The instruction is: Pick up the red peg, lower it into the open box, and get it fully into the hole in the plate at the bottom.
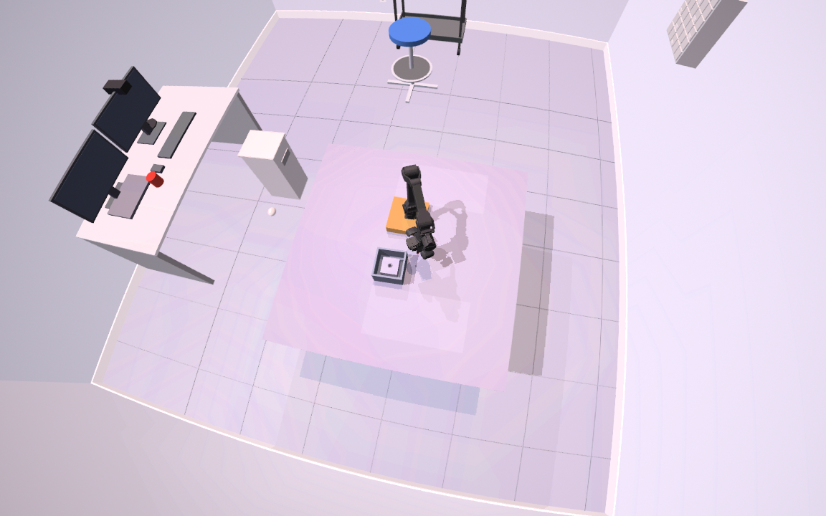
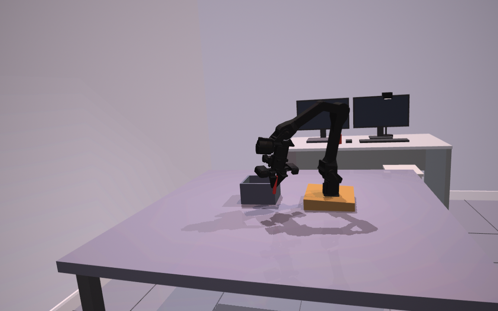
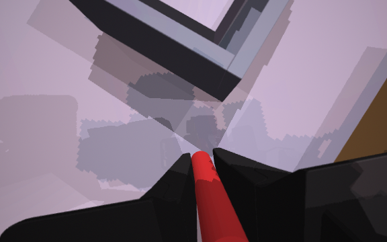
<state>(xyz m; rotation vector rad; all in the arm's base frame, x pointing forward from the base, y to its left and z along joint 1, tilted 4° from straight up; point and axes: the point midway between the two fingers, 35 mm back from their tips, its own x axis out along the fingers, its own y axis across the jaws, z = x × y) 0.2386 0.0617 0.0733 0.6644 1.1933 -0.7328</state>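
Right now the pale plate is 8 cm ahead of my gripper tip, 13 cm to the right of it and 5 cm below it. The rest, counted from my gripper tip: dark box 8 cm ahead, 13 cm to the right, 7 cm below; red peg 1 cm behind, 1 cm to the left, 1 cm above.
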